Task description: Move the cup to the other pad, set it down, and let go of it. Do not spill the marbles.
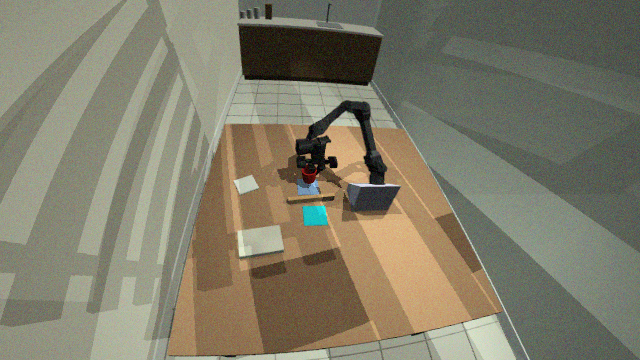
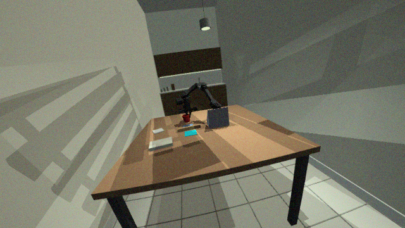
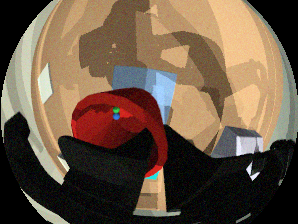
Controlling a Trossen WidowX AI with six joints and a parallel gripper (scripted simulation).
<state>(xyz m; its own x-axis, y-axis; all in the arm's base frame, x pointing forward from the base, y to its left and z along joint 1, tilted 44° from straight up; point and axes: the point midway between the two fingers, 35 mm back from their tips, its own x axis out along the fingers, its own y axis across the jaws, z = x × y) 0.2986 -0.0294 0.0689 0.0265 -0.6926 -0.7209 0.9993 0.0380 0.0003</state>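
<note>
The blue marble lies 50 mm ahead of my gripper tip, 10 mm to the left of it and 20 mm below it. The rest, counted from my gripper tip: red cup: 30 mm ahead; pale blue pad: 30 mm ahead, 100 mm below; wooden bar: 20 mm ahead, 90 mm to the left, 80 mm below.
</note>
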